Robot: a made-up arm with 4 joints.
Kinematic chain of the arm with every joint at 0, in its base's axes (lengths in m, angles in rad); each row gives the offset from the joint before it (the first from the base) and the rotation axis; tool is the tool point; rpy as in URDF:
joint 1: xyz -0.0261 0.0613 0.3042 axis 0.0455 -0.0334 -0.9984
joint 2: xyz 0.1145 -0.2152 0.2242 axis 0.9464 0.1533 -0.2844
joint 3: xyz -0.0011 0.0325 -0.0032 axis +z
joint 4: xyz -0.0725 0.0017 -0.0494 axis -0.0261 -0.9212 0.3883
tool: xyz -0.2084 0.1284 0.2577 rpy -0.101 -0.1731 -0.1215
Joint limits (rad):
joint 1: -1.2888..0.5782
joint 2: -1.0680..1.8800
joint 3: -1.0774..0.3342
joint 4: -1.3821..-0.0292
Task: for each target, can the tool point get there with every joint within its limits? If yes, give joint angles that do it. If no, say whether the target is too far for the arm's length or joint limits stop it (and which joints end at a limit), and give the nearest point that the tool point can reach.
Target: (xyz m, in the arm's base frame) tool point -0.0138 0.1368 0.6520
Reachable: yes | joints -0.1825 -0.6036 0.0497 -0.7678
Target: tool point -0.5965 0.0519 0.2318
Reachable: no: joint limits stop it (at a limit: joint 2, joint 4) | nearest point -0.2472 0.0642 0.4695 | short by 0.423 m
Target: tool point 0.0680 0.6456 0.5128
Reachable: no: joint limits stop it (at a limit: joint 1, joint 4) | nearest point 0.0500 0.3353 0.6104 | short by 0.326 m
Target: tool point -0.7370 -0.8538 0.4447
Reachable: no: too far | nearest point -0.2799 -0.3916 0.6443 | short by 0.680 m
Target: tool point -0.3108 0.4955 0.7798
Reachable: no: joint limits stop it (at a limit: joint 1, joint 3, joint 4) | nearest point -0.1164 0.2195 0.7248 | short by 0.342 m
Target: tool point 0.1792 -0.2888 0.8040
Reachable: yes | joints -0.0866 1.1270 -0.0505 -0.8183
